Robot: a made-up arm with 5 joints.
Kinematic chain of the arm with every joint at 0, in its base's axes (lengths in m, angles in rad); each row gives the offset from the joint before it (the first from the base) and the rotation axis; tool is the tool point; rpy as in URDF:
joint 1: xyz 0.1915 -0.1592 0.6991 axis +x
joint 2: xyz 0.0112 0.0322 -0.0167 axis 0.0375 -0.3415 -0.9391
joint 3: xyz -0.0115 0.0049 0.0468 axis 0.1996 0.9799 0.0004
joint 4: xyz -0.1 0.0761 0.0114 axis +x
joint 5: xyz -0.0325 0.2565 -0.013 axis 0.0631 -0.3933 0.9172
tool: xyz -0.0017 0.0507 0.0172 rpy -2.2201 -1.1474 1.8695
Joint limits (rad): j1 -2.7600..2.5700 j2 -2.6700..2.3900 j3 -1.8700..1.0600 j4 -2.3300..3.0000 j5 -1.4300..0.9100
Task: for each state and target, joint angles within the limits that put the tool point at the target. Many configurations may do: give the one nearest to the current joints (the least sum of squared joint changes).
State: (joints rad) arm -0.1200 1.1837 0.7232 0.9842 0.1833
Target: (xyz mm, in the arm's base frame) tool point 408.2 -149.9 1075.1
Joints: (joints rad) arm 0.3472 1.2884 1.0600 0.3969 -0.1226
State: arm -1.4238 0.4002 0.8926 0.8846 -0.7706
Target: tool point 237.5 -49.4 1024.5
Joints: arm -0.5707 1.0018 1.0436 1.5521 -0.5785
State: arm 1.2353 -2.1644 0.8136 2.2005 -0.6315
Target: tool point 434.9 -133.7 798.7
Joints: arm 1.1913 -1.9607 0.8246 2.9989 -1.1097
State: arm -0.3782 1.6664 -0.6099 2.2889 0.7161
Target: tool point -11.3 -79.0 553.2
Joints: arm 0.4047 1.0707 -1.4108 3.0000 0.9100
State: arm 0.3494 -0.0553 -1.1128 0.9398 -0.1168
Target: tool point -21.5 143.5 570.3
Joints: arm 0.0973 0.0758 -1.6307 1.0997 -0.1602
